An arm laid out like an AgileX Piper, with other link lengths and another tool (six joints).
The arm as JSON. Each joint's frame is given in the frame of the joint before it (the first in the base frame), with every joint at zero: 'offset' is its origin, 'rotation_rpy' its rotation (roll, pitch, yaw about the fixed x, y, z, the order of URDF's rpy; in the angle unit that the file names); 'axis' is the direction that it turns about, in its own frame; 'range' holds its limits. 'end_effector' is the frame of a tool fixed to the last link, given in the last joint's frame.
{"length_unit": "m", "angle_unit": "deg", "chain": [
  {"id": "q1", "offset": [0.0, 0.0, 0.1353], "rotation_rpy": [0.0, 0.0, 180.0], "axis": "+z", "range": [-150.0, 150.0]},
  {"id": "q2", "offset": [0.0, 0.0, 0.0], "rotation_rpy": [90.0, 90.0, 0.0], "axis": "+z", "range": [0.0, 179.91]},
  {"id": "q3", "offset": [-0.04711, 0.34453, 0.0], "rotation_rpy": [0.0, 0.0, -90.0], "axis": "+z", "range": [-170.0, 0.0]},
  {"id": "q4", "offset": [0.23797, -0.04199, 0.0], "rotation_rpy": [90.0, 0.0, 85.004], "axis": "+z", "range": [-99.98, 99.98]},
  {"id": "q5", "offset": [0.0, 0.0, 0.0], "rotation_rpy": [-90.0, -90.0, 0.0], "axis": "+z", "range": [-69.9, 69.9]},
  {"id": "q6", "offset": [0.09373, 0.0, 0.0], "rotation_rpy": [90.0, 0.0, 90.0], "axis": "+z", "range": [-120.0, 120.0]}
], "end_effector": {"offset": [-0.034, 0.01, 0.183], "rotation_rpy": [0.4, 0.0, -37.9]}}
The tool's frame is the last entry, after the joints.
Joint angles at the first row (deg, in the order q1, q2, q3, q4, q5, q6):
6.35, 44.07, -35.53, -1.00, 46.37, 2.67
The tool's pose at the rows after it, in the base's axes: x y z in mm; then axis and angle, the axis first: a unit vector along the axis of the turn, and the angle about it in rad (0 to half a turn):
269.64 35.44 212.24 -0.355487 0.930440 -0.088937 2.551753
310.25 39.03 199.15 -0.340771 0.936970 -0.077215 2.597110
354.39 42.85 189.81 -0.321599 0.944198 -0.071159 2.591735
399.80 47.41 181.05 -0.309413 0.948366 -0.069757 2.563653
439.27 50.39 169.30 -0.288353 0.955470 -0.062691 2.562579
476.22 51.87 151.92 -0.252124 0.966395 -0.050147 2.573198
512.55 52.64 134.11 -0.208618 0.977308 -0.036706 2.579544
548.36 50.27 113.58 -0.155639 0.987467 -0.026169 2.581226
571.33 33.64 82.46 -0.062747 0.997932 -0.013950 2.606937
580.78 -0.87 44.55 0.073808 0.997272 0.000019 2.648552
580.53 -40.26 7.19 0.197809 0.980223 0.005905 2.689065
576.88 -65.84 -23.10 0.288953 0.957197 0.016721 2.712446
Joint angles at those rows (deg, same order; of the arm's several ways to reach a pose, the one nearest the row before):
6.35, 55.71, -39.23, -1.00, 43.51, 2.83
6.35, 65.56, -42.78, -1.00, 40.06, 4.76
6.35, 73.88, -45.98, -1.00, 34.80, 7.19
6.35, 81.52, -49.24, -1.00, 28.89, 8.73
6.35, 88.75, -54.07, -1.00, 26.59, 11.31
6.34, 95.99, -59.45, -1.00, 25.56, 15.67
6.35, 102.93, -65.42, -1.05, 25.16, 20.86
6.35, 109.79, -71.54, -2.37, 24.64, 28.09
5.54, 116.03, -75.96, -5.02, 24.45, 40.14
3.29, 121.58, -78.76, -7.70, 24.26, 55.80
0.41, 126.38, -80.51, -10.32, 23.75, 69.55
-1.81, 129.95, -81.02, -10.93, 21.92, 78.87

